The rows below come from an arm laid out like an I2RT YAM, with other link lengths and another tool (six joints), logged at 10 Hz.
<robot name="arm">
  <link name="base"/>
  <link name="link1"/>
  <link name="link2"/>
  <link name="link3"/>
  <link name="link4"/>
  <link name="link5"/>
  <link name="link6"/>
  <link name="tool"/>
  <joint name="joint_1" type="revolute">
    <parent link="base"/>
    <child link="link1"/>
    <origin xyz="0 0 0.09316" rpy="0 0 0"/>
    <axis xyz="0 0 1"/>
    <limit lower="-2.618" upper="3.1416"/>
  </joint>
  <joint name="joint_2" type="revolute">
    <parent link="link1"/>
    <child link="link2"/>
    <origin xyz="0.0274 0.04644 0.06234" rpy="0 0 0"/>
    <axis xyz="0 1 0"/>
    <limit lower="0" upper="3.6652"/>
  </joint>
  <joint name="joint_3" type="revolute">
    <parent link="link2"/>
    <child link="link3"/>
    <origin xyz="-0.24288 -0.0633 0" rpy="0 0 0"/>
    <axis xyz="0 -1 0"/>
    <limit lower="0" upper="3.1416"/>
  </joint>
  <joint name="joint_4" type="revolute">
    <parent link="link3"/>
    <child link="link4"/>
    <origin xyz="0.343 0.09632 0.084" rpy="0 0 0"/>
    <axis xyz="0 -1 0"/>
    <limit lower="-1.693" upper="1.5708"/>
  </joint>
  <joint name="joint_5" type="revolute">
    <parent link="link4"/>
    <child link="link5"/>
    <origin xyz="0.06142 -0.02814 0.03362" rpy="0 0 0"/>
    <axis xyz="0 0 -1"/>
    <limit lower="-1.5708" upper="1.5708"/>
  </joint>
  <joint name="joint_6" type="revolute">
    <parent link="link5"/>
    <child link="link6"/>
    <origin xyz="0.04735 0 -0.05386" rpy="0 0 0"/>
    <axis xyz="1 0 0"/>
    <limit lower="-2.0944" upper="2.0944"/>
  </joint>
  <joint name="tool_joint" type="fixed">
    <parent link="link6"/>
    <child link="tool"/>
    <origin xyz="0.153 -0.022 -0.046" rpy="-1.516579 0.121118 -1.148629"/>
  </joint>
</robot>
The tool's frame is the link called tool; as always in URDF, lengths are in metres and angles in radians.
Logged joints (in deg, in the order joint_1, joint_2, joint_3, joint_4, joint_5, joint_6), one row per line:
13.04 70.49 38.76 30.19 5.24 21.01
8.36 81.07 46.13 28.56 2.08 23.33
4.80 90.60 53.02 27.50 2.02 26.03
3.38 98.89 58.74 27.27 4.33 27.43
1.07 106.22 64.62 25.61 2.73 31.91
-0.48 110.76 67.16 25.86 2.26 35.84
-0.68 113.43 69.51 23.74 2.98 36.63
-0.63 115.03 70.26 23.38 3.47 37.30
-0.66 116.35 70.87 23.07 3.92 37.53
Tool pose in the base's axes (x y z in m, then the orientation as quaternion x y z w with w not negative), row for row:
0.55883 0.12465 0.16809 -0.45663 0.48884 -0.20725 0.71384
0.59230 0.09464 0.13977 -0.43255 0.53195 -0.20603 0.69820
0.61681 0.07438 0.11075 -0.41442 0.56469 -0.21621 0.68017
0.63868 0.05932 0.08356 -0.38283 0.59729 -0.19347 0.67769
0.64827 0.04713 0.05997 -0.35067 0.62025 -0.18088 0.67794
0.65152 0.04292 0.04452 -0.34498 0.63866 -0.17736 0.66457
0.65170 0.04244 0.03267 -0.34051 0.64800 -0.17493 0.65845
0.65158 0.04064 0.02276 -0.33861 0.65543 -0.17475 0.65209
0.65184 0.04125 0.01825 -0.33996 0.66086 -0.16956 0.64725
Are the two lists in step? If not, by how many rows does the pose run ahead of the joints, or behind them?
The pose runs 1 row ahead of the joints: the pose in row i belongs to the joints in row i + 1.
